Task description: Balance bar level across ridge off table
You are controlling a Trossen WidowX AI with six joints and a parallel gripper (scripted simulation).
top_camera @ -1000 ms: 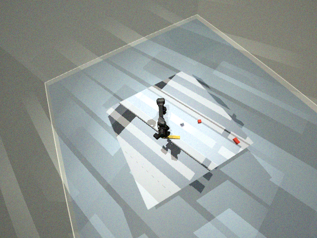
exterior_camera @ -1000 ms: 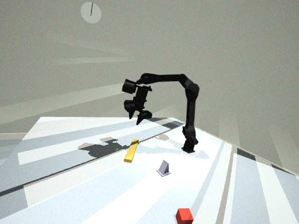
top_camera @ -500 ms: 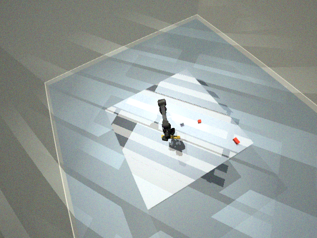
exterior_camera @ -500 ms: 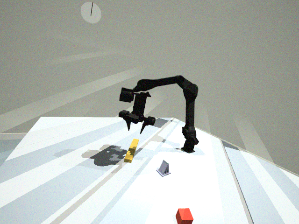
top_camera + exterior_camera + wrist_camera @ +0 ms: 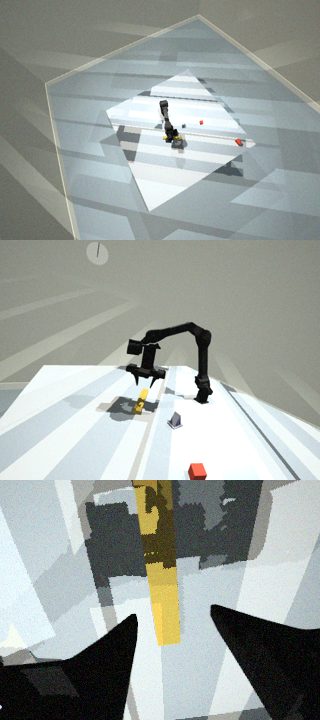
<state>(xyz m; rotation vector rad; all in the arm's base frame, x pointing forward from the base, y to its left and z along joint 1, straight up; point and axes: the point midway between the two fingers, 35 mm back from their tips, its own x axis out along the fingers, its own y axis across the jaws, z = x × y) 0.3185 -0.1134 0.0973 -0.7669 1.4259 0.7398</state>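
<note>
Right now my gripper tip is 5 cm above the yellow bar, 3 cm to the right of it and 1 cm short of it. Round my gripper tip: red cube: 41 cm to the left, 5 cm below, 2 cm ahead.
</note>
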